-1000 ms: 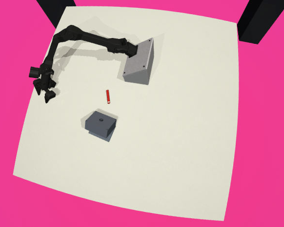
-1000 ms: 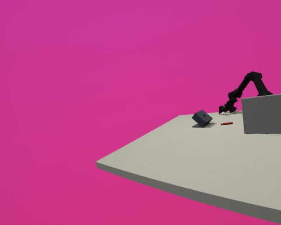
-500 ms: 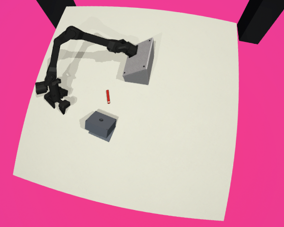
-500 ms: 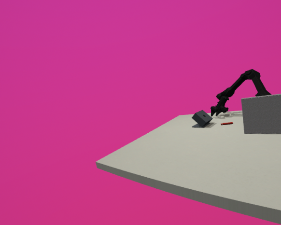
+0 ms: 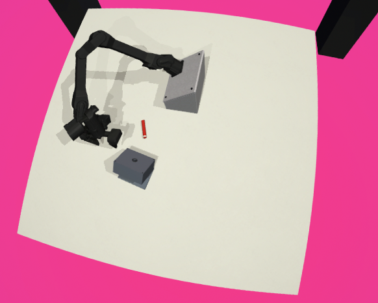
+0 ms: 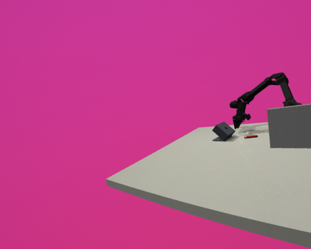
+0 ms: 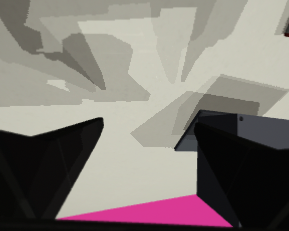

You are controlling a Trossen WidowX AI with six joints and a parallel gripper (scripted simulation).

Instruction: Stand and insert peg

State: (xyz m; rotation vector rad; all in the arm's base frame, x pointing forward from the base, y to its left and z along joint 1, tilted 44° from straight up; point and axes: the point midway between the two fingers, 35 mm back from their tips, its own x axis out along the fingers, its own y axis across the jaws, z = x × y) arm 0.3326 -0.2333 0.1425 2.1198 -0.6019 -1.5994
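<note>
My gripper tip is now 14 cm to the right of the red peg, 8 cm past it and 4 cm above it. The rest, counted from my gripper tip: dark sloped panel: 14 cm to the left, 7 cm ahead, 2 cm above.
</note>
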